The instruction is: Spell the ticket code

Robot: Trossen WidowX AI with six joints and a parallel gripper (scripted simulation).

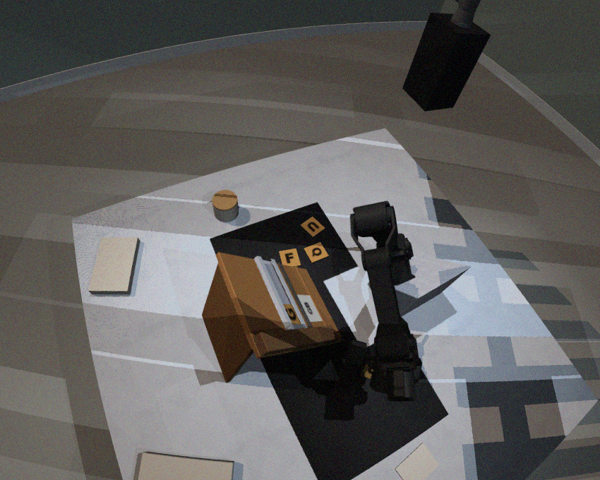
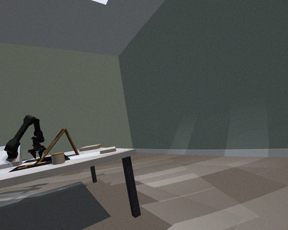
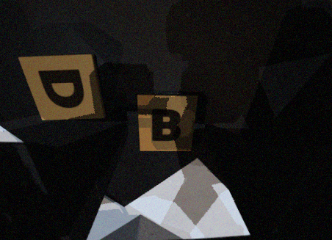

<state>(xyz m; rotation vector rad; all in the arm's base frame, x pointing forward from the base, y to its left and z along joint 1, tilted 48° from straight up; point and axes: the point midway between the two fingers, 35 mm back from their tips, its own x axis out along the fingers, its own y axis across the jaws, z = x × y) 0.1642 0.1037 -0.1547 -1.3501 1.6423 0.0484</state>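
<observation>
My gripper tip is 10 mm above the b tile. From my gripper tip the other things lie so: black mat: 170 mm to the right, 40 mm ahead, 20 mm below; then white ticket: 200 mm to the right, 110 mm ahead, 60 mm above; then d tile: 80 mm to the left, 50 mm behind, 10 mm below.
</observation>
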